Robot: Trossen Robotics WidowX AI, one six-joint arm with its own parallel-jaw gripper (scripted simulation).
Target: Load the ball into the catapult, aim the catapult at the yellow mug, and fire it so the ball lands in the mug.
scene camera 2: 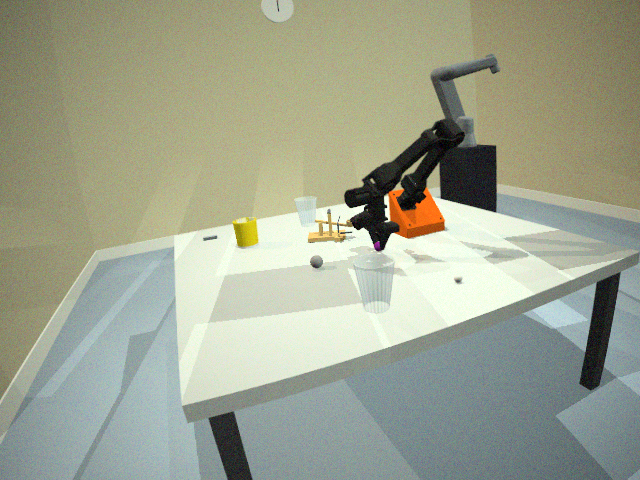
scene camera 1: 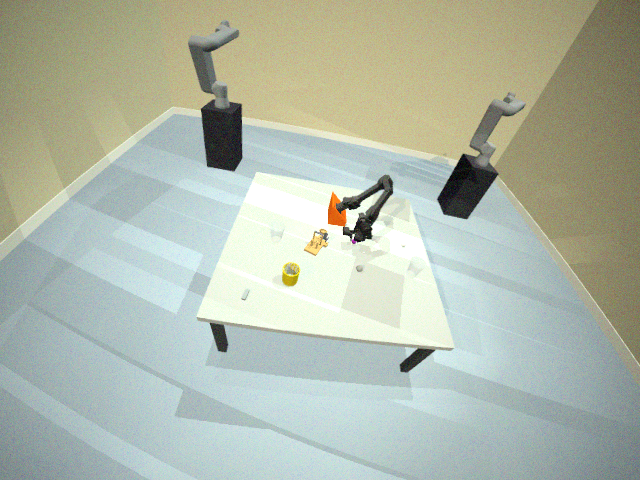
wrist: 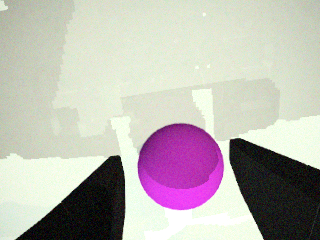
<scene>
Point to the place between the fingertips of the gripper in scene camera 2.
378,248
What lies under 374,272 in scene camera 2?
A clear cup.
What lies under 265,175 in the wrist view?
The gripper.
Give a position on a purple ball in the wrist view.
180,166
</scene>
